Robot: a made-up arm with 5 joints.
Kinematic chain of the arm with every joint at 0, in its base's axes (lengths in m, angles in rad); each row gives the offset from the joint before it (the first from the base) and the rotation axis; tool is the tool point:
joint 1: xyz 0 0 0.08 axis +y
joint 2: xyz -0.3 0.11 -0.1 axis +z
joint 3: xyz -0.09 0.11 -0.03 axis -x
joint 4: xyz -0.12 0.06 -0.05 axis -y
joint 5: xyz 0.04 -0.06 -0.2 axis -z
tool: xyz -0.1 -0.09 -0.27
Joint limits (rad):
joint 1: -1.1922..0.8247
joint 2: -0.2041..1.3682
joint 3: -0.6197..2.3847
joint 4: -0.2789..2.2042
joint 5: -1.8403..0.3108
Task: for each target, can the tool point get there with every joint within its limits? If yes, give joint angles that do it. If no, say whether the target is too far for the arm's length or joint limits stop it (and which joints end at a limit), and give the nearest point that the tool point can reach.
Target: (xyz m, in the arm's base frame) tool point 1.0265 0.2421 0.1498
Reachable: no: joint limits stop it (at a limit: joint 1, joint 2, joint 5) | nearest point 0.4235 0.2587 -0.1894 | short by 0.692 m
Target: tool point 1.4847 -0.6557 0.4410
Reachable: no: too far | nearest point 0.4139 -0.2088 -0.1321 | short by 1.294 m
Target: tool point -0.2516 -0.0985 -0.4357
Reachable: yes | joints 0.1082 0.9345 0.5123 0.3713 0.1237
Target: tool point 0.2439 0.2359 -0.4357
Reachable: yes | joints -0.7861 0.0780 -0.3249 0.7992 -0.4227
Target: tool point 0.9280 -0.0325 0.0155
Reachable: no: joint limits stop it (at a limit: joint 1, joint 2, joint 5) | nearest point 0.4614 -0.0567 -0.1777 | short by 0.506 m
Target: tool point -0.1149 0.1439 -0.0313
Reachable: yes | joints 0.5483 0.4849 0.8875 1.3959 -0.1956
